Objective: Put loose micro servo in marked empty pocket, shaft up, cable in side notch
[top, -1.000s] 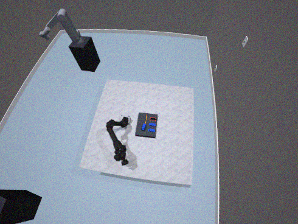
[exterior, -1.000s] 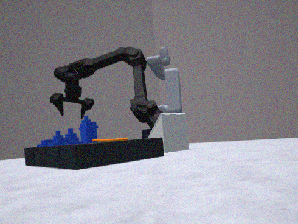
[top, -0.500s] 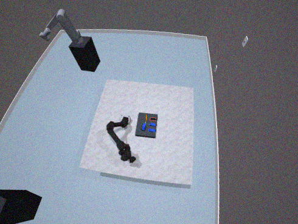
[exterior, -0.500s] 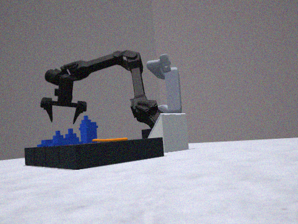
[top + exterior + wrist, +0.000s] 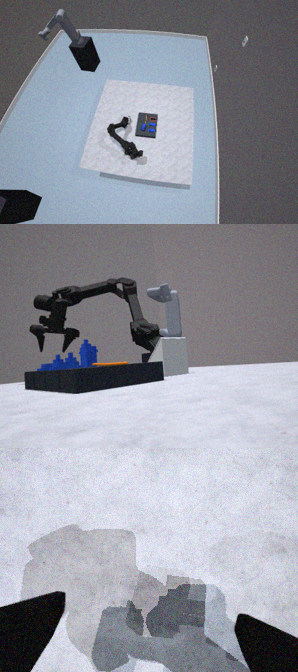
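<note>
Now: the robot deck 420 mm to the left of my gripper tip, 90 mm below it and 10 mm behind it.
</note>
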